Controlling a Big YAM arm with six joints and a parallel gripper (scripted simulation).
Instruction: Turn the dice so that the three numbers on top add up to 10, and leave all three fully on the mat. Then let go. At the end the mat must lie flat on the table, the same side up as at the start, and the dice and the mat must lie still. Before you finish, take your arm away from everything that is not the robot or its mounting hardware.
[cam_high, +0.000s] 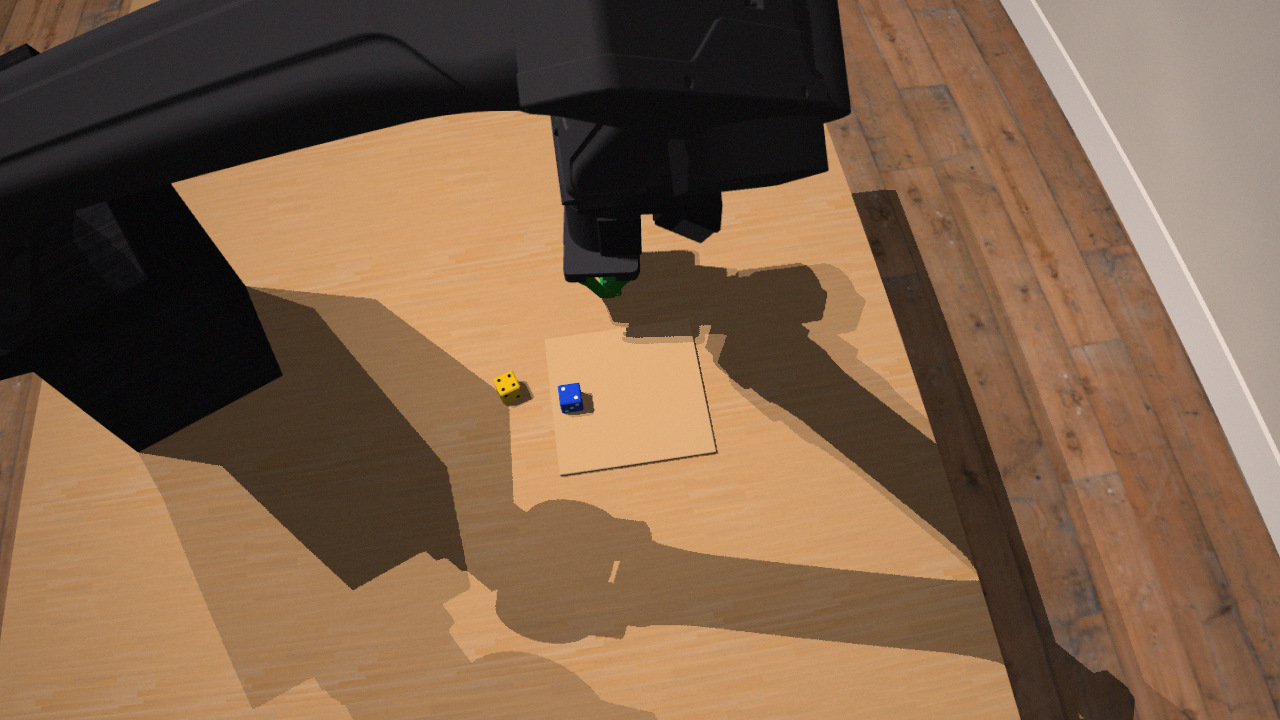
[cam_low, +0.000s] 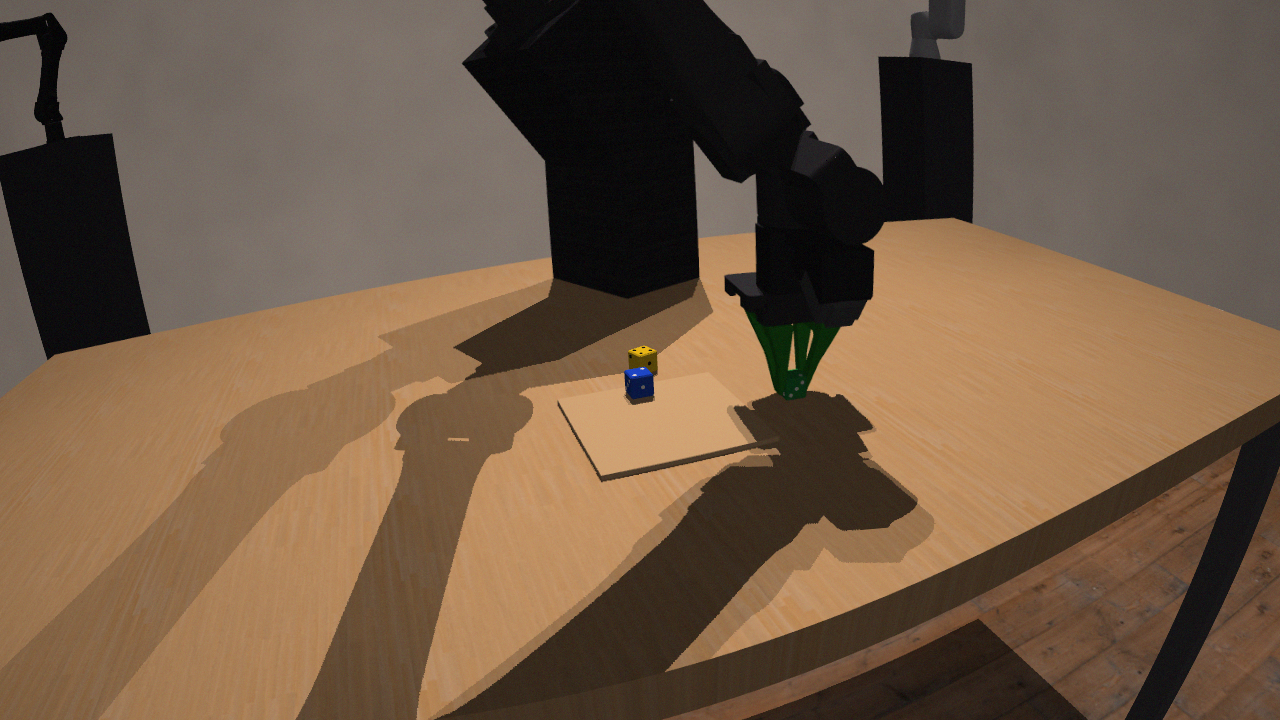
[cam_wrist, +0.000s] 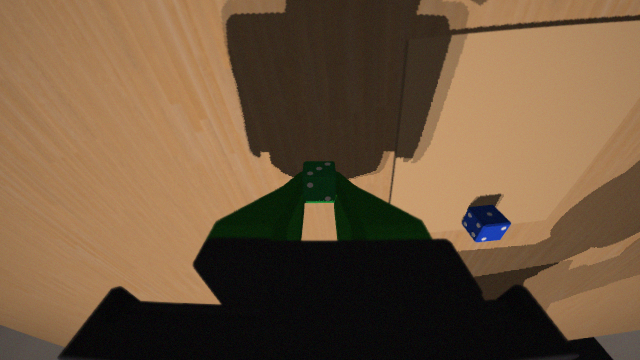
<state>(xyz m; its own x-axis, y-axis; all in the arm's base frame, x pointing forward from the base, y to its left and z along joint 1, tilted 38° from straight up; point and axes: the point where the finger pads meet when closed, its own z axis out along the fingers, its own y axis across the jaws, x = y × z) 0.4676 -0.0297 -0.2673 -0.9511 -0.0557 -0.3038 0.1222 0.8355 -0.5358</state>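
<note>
Now: hand 12 cm to the left of the tan mat and 1 cm above it. Also, from my hand: green die right at my hand; blue die 5 cm behind, 12 cm to the right; yellow die 11 cm behind, 10 cm to the right.
</note>
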